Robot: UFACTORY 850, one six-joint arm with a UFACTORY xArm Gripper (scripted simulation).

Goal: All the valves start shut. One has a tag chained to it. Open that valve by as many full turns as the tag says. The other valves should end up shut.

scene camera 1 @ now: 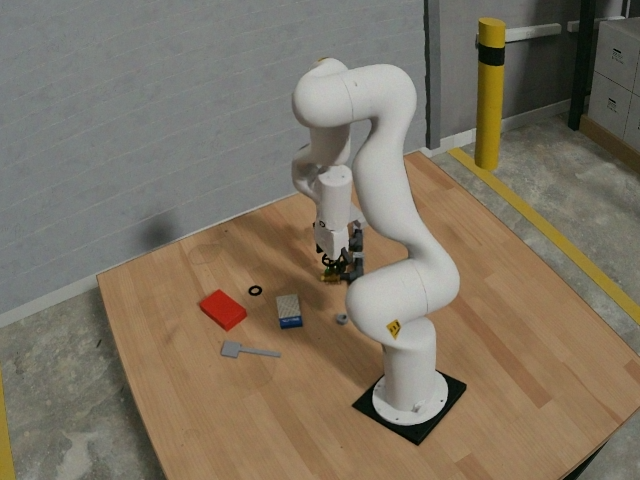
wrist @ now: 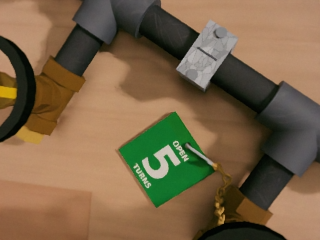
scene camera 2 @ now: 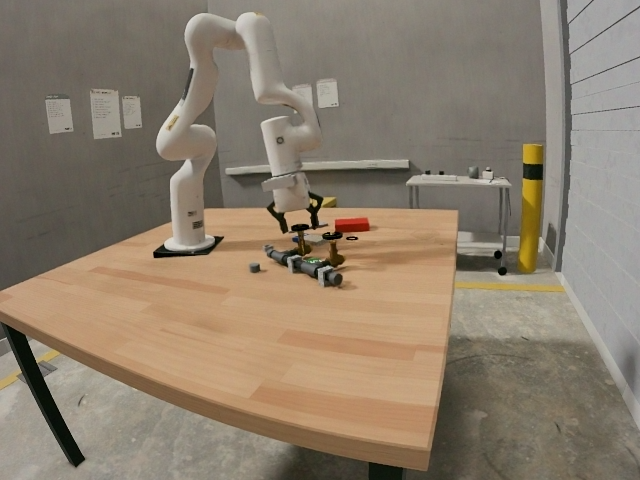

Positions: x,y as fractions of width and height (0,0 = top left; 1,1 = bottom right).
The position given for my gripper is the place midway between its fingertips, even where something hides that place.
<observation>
In view: my gripper (scene camera 1: 0.52,0.54), a red block (scene camera 1: 0.35,0.65) and a blue-and-grey box (scene camera 1: 0.45,0.64).
The wrist view misses the red block: it is out of frame. The wrist view does not show the blue-and-grey box: it is out of frame.
</observation>
